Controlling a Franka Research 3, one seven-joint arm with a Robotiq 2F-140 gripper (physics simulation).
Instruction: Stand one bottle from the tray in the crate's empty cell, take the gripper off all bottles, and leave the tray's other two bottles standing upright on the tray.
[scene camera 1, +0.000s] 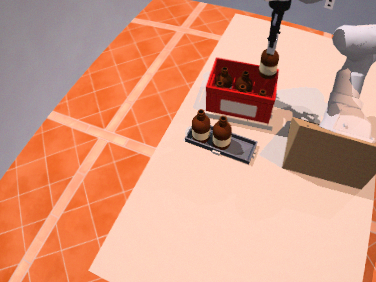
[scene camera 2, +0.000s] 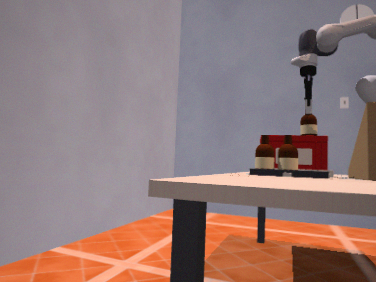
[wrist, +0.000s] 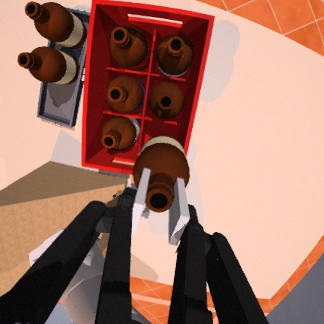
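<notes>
My gripper (scene camera 1: 271, 50) (scene camera 2: 308, 111) (wrist: 159, 184) is shut on the neck of a brown bottle (scene camera 1: 269, 62) (scene camera 2: 308, 124) (wrist: 162, 162) with a cream label. The bottle is upright, over the crate's back right corner in scene camera 1, its base near rim height in scene camera 2. The red crate (scene camera 1: 212, 102) (scene camera 2: 322, 150) (wrist: 91, 100) holds several brown bottles. Its empty cell (wrist: 157, 129) is at the lower right in the wrist view, partly hidden by the held bottle. Two bottles, one (scene camera 1: 201, 126) (scene camera 2: 264, 152) (wrist: 57, 25) beside the other (scene camera 1: 222, 133) (scene camera 2: 288, 153) (wrist: 52, 66), stand upright on the dark tray (scene camera 1: 250, 159) (scene camera 2: 317, 174) (wrist: 40, 102).
A brown board-like block (scene camera 1: 327, 157) (scene camera 2: 365, 145) (wrist: 55, 210) stands right of the tray and crate in scene camera 1. The robot's arm base is behind it. The crate's dividers (wrist: 147, 95) stand between its bottles. The pale table (scene camera 1: 200, 215) (scene camera 2: 225, 187) carries the crate and tray.
</notes>
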